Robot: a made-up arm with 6 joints.
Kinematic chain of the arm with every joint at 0, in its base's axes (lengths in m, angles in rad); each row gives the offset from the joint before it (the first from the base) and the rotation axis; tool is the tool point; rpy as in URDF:
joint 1: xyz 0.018 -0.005 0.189 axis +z
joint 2: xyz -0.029 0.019 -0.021 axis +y
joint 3: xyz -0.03 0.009 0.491 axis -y
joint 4: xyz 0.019 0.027 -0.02 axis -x
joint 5: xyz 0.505 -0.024 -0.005 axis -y
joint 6: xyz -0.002 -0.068 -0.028 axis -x
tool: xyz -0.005 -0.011 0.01 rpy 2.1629 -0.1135 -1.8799
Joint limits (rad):
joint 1: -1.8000..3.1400
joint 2: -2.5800..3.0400
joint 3: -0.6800..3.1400
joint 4: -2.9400..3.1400
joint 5: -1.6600..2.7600
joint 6: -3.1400..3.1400
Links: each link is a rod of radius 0.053 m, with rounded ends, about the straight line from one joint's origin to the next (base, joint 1, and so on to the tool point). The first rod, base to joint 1, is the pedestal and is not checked.
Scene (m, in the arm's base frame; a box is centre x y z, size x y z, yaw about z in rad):
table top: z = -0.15
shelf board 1: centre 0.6 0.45 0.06 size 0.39 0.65 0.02 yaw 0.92
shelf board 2: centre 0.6 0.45 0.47 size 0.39 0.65 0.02 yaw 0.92
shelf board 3: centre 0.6 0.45 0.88 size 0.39 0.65 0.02 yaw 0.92
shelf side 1: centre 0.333 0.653 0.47 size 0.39 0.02 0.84 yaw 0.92
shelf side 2: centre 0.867 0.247 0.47 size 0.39 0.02 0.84 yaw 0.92
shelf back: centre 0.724 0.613 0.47 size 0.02 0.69 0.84 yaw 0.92
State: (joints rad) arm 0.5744 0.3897 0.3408 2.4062 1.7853 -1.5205
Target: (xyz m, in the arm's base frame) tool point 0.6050 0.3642 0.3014
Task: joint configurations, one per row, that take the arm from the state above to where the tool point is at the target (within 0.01 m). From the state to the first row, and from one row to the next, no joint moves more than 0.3 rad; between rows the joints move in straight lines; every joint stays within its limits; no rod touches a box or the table.
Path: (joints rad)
1: 0.4578 0.1354 0.0957 2.3905 1.7815 -1.5202
2: 0.3413 -0.1190 -0.1494 2.3748 1.7776 -1.5199
3: 0.2247 -0.3733 -0.3945 2.3592 1.7738 -1.5196
4: 0.1364 -0.1366 -0.5339 2.3942 1.7877 -1.5235
5: 0.0480 0.1001 -0.6732 2.4292 1.8016 -1.5274
6: 0.2097 0.3254 -0.3850 2.4329 1.8002 -1.5267
7: 0.3713 0.5507 -0.0967 2.4365 1.7987 -1.5260

